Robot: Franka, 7 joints.
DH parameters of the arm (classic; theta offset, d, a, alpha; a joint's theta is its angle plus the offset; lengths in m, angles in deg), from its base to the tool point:
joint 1: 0 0.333 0 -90
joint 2: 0 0 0 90
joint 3: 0 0.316 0.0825 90
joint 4: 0 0 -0.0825 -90
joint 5: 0 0.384 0 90
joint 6: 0 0 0.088 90
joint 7: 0 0.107 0 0
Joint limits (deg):
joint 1: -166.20..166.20
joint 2: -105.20..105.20
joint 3: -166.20..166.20
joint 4: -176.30..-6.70
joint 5: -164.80..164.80
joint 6: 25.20..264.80
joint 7: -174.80..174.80
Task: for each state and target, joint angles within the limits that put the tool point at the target. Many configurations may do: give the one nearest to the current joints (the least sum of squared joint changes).
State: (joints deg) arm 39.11 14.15 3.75 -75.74 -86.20 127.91 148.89
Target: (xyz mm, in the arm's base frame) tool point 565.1 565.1 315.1
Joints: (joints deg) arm 42.96 50.17 5.30 -66.08 -87.28 132.19 148.89
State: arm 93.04 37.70 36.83 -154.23 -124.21 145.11 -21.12
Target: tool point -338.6 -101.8 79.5
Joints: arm 118.37 55.83 52.75 -147.44 -123.61 145.94 -21.12
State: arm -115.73 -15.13 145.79 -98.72 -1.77 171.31 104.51
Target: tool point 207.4 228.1 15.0
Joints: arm -108.28 -37.56 162.91 -151.87 -3.68 158.22 104.51
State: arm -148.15 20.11 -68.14 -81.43 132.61 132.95 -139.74
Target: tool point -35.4 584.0 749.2
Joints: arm -166.20 11.56 -107.03 -90.34 132.50 145.86 -139.74
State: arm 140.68 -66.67 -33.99 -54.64 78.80 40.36 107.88
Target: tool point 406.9 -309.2 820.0
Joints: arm 137.16 -74.57 -32.43 -46.63 82.89 46.08 107.88
